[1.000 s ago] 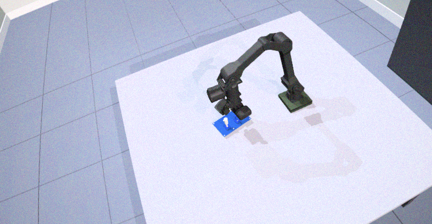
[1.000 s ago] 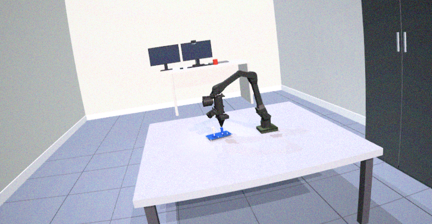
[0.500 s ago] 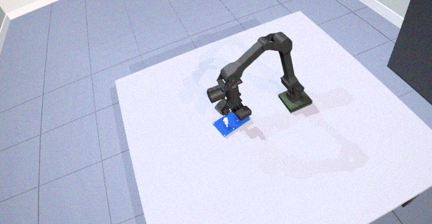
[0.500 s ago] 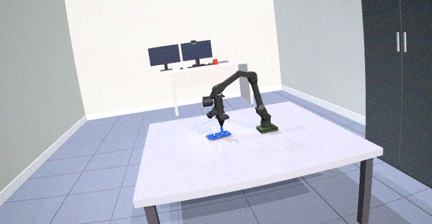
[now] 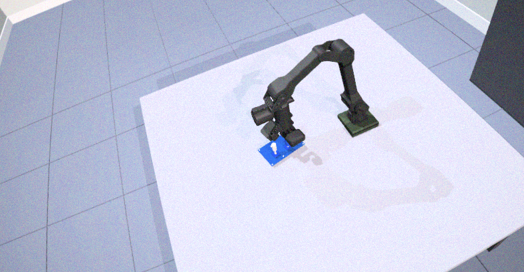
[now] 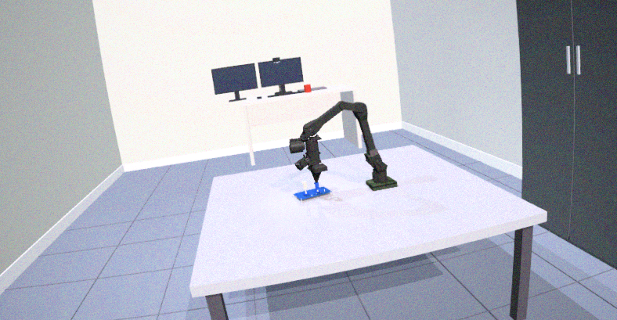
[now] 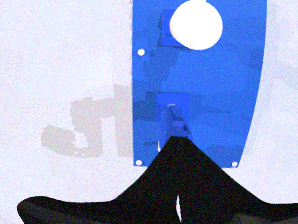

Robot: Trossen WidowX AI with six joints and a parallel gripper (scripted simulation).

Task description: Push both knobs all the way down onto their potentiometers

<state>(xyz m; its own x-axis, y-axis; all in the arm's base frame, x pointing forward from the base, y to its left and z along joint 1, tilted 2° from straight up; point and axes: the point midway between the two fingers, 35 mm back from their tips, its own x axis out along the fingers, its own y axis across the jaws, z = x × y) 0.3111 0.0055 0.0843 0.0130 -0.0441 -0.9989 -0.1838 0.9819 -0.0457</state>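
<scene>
Now: gripper tip 60 mm short of the white knob and 10 mm to the right of it.
</scene>
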